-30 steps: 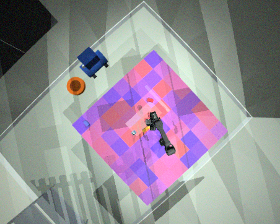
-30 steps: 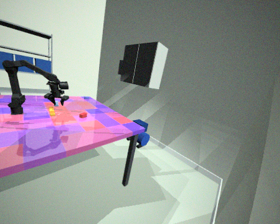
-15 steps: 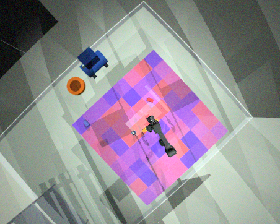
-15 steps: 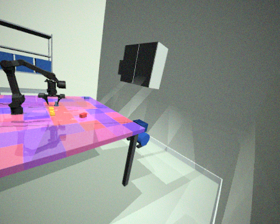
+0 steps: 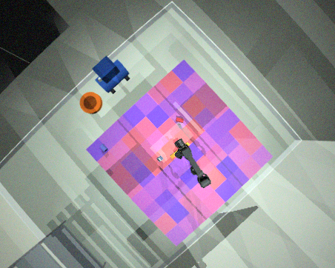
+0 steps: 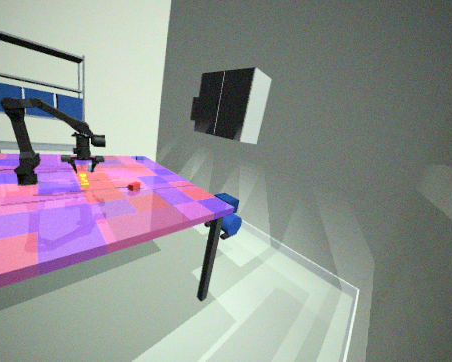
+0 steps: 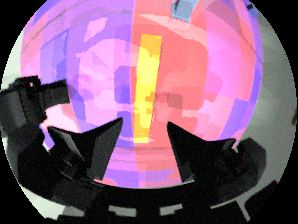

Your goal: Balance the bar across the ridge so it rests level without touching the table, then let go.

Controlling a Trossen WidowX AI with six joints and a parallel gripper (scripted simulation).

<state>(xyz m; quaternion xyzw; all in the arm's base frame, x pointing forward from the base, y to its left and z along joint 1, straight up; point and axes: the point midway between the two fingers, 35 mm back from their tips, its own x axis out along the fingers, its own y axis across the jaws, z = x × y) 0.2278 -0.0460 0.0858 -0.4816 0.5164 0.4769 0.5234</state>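
Now: gripper tip 40 mm above the yellow bar and 30 mm to the right of it. From my gripper tip the other things lie so: blue block: 550 mm to the left, 510 mm ahead, 40 mm below.
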